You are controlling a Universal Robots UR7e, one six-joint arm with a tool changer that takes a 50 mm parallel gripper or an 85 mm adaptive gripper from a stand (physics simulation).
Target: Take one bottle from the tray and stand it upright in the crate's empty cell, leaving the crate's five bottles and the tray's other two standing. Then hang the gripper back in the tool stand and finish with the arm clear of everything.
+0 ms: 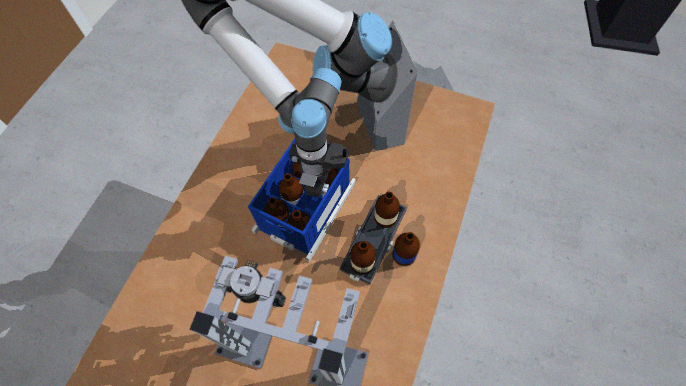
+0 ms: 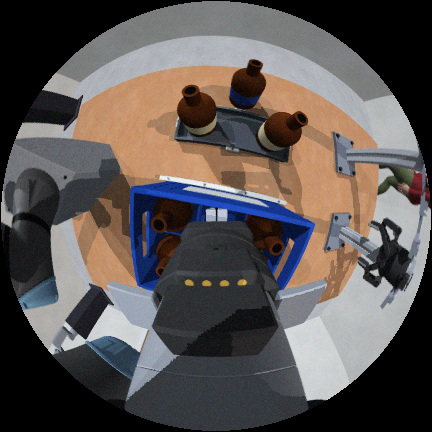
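Observation:
Black adaptive gripper, in the pictures.

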